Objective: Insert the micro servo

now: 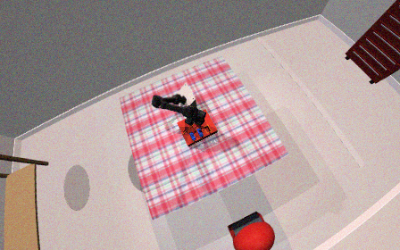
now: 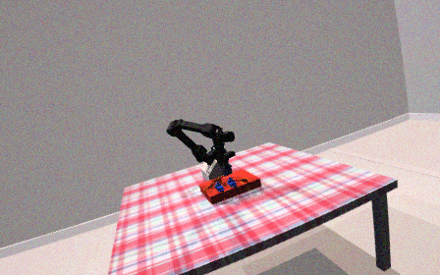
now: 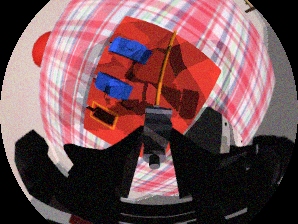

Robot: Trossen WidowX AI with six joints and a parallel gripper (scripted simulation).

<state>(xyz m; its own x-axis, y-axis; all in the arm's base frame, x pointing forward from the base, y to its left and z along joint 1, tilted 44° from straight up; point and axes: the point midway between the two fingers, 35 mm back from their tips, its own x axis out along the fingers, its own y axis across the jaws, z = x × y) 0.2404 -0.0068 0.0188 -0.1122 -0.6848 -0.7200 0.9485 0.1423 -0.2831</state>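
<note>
The red robot deck lies 100 mm below my gripper tip and 10 mm behind it.
</note>
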